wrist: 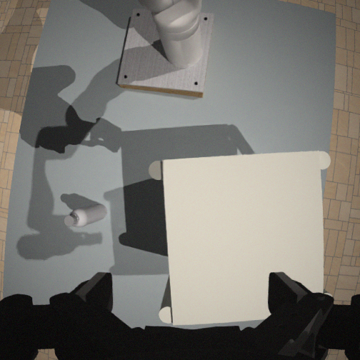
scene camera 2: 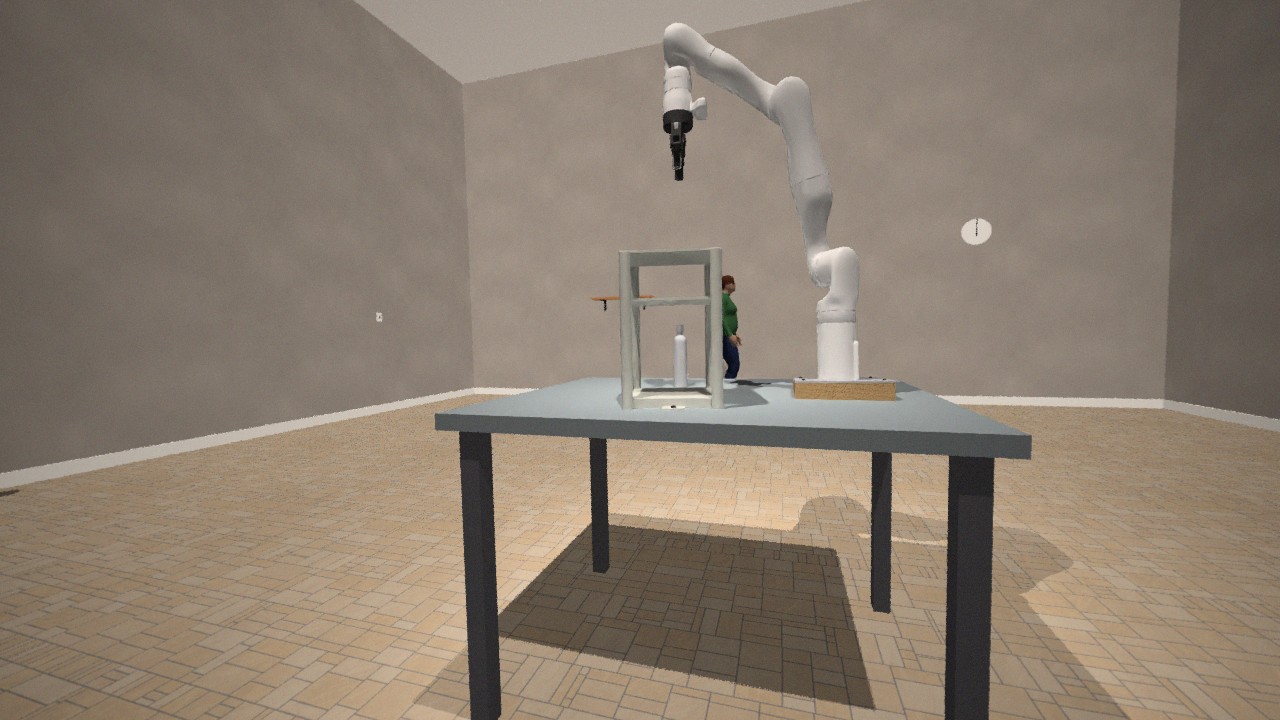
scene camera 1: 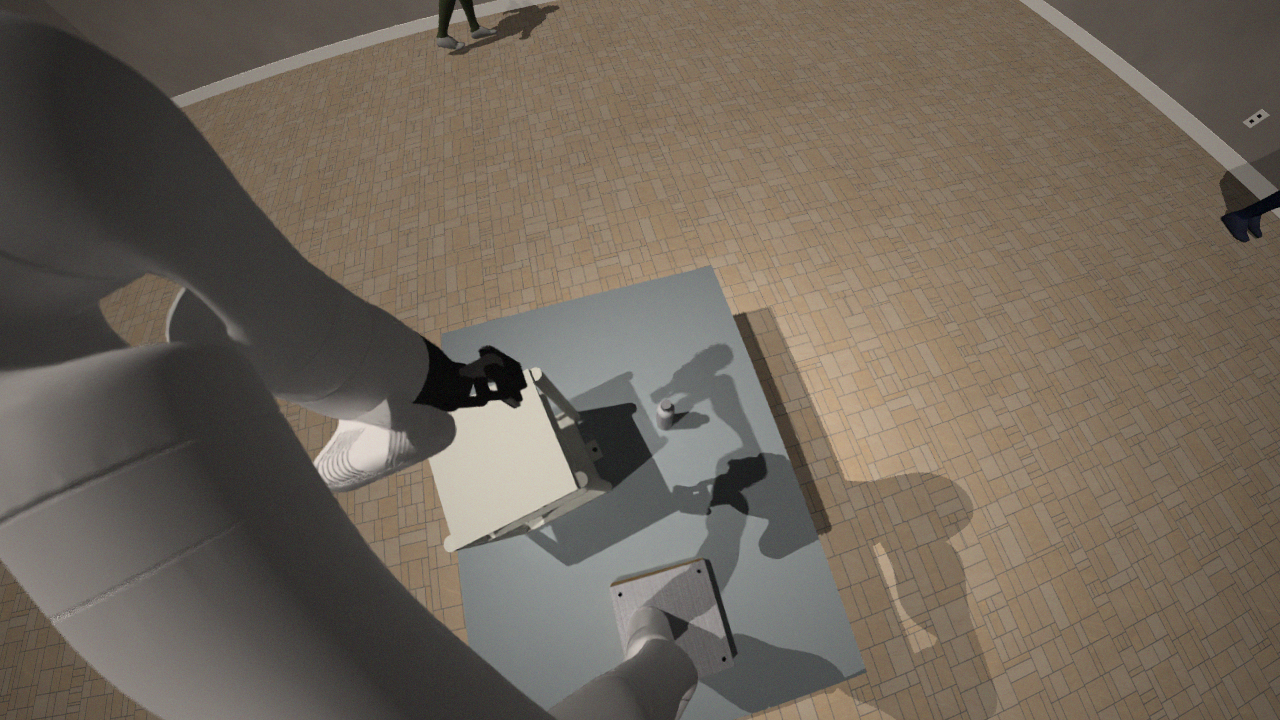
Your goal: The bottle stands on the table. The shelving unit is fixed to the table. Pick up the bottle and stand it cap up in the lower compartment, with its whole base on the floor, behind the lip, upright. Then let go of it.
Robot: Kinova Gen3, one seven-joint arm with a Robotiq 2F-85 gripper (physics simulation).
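Frame: origin at the arm's base, x ahead, y left, z up, level; millimetres.
Seen in the pictures: gripper, fingertip midpoint: (scene camera 2: pixel 678 175) (scene camera 1: pixel 476 416); arm's base, origin of the base link: (scene camera 2: pixel 837 379) (scene camera 1: pixel 648 629).
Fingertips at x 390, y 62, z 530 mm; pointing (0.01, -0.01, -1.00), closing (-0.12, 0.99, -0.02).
Pixels of each thing's top centre, then the offset from my fingertips to it. "spot": a spot on its surface instead.
- pale bottle, middle of its top: (scene camera 1: pixel 666 404) (scene camera 2: pixel 679 325) dx +42, dy -239, dz -379 mm
- off-white shelving unit, middle of its top: (scene camera 1: pixel 493 453) (scene camera 2: pixel 670 256) dx +9, dy +76, dz -218 mm
- low front lip, surface spot: (scene camera 2: pixel 673 400) spot: dx -13, dy +180, dz -555 mm
The pale bottle (scene camera 1: pixel 665 414) (scene camera 2: pixel 680 360) (wrist: pixel 89 215) with a grey cap stands upright on the table (scene camera 1: pixel 626 313) (scene camera 2: pixel 805 429) (wrist: pixel 280 75), outside the shelving unit. The off-white shelving unit (scene camera 1: pixel 510 465) (scene camera 2: pixel 626 331) (wrist: pixel 240 230) has corner posts, a top board and a middle level. Its lower compartment shows in scene camera 2, with a low front lip (scene camera 2: pixel 673 400); the bottle is seen through it, standing beyond. My gripper (scene camera 1: pixel 519 380) (scene camera 2: pixel 678 177) (wrist: pixel 190 291) is open and empty, pointing down high above the unit's top board. The bottle is off to the left in the wrist view.
The arm's base plate (scene camera 1: pixel 626 595) (scene camera 2: pixel 841 391) (wrist: pixel 145 60) is fixed on the table, apart from the unit and the bottle. The unit's posts and top board stand taller than the bottle. Shadows of the arm and unit fall around the bottle. People stand far from the table.
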